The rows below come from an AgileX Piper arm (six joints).
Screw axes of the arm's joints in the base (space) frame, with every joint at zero. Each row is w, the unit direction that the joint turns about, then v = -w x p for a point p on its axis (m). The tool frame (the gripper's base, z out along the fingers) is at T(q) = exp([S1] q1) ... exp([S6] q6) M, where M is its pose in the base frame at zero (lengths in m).
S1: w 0 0 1 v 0 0 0
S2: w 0 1 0 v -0.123 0 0
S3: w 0 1 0 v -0.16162 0 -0.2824
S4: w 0.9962 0 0.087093 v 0 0.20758 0
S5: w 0 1 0 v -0.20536 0 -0.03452
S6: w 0.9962 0 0.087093 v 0 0.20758 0
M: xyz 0.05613 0 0.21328 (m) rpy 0 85 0 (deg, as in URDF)
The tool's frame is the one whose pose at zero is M.
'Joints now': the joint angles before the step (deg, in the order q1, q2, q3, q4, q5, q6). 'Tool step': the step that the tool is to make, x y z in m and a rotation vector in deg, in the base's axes. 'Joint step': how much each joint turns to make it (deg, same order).
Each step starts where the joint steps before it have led.
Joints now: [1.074 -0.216 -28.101 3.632 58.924 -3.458]
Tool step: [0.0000 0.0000 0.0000 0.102 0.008 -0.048]
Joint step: [0.001 0.000 0.000 0.000 0.000 0.113]
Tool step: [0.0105 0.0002 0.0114 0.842 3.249 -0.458]
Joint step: [0.003 5.427 -2.393 -0.004 0.144 1.025]
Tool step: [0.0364 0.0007 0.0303 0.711 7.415 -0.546]
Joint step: [-0.045 14.693 -7.153 0.044 -0.191 0.952]
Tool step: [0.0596 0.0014 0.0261 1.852 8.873 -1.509]
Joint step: [0.115 18.033 -9.333 0.087 -0.003 2.547]
